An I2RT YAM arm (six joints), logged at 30 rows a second.
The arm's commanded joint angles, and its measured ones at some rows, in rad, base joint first. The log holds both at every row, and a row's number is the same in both.
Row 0, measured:
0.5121, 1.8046, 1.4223, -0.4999, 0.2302, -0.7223
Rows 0 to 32, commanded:
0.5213, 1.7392, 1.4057, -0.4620, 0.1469, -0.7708
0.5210, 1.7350, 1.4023, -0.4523, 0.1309, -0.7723
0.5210, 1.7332, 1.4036, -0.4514, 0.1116, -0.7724
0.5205, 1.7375, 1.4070, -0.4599, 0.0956, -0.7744
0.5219, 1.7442, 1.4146, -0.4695, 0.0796, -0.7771
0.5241, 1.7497, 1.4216, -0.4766, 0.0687, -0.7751
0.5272, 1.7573, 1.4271, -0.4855, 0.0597, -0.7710
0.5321, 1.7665, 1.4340, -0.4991, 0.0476, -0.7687
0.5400, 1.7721, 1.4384, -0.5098, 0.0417, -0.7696
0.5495, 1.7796, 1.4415, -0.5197, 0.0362, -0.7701
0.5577, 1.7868, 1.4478, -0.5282, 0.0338, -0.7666
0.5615, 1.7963, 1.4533, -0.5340, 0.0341, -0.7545
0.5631, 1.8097, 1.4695, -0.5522, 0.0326, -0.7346
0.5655, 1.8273, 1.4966, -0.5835, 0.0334, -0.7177
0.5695, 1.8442, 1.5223, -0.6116, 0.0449, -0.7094
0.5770, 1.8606, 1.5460, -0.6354, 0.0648, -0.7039
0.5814, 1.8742, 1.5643, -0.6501, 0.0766, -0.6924
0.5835, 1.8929, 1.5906, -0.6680, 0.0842, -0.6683
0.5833, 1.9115, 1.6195, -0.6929, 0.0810, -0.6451
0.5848, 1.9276, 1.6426, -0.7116, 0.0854, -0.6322
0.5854, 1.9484, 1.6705, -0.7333, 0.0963, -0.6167
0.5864, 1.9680, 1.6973, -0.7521, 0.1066, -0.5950
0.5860, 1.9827, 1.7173, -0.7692, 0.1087, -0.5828
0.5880, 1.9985, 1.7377, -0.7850, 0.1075, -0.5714
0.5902, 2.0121, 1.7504, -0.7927, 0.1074, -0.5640
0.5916, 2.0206, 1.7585, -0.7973, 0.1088, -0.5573
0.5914, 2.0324, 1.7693, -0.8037, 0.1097, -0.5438
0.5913, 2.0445, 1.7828, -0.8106, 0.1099, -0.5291
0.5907, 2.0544, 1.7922, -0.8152, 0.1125, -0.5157
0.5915, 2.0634, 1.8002, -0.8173, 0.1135, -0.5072
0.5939, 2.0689, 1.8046, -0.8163, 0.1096, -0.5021
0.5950, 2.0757, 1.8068, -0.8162, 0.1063, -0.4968
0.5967, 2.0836, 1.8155, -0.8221, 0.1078, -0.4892
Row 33, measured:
0.5892, 2.0579, 1.7741, -0.7708, 0.1043, -0.5373
